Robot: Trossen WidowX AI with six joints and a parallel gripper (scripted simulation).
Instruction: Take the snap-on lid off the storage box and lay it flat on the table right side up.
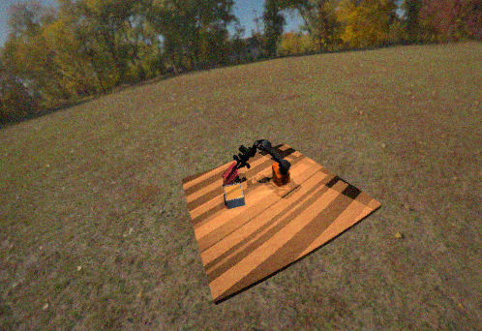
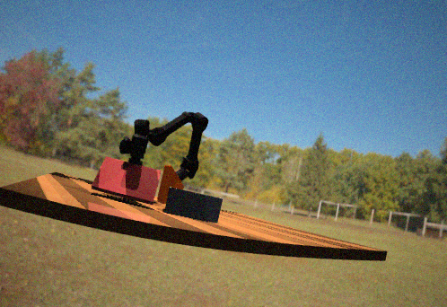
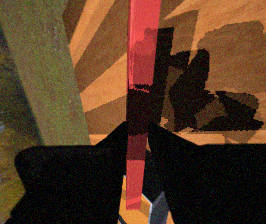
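Right now my gripper tip is 60 mm short of the red lid, 20 mm to the left of it and 50 mm above it. The rest, counted from my gripper tip: blue-grey storage box: 120 mm ahead, 240 mm to the left, 90 mm below.
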